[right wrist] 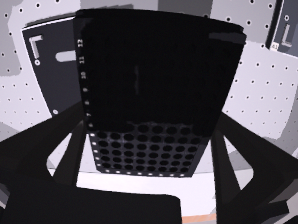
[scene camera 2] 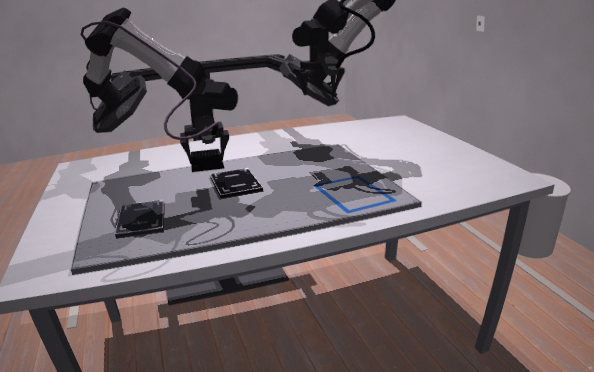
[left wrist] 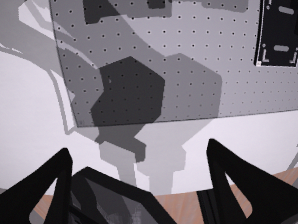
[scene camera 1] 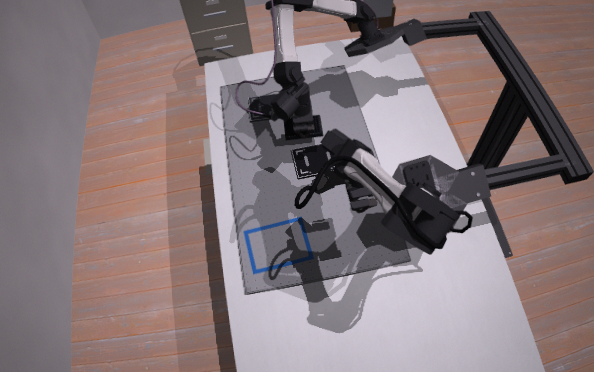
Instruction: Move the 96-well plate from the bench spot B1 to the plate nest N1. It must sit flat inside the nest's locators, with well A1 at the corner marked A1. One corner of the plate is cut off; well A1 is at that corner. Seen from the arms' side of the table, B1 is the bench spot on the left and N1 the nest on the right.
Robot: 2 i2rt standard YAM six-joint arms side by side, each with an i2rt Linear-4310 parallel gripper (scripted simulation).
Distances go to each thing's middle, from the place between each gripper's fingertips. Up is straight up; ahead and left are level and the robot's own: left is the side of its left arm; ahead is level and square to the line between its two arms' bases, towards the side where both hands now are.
Labels:
I see the nest N1 (scene camera 2: 153, 213) 190 mm to the right of my right hand, 110 mm ahead of it and 100 mm below it. The rest, counted from my right hand: black 96-well plate (right wrist: 131, 144) right at my right hand.
Now: left hand (scene camera 2: 319, 93) 360 mm to the left of the black 96-well plate, 140 mm above it and 110 mm short of it. The rest, counted from my left hand: nest N1: 550 mm to the right, 230 mm below, 210 mm ahead.

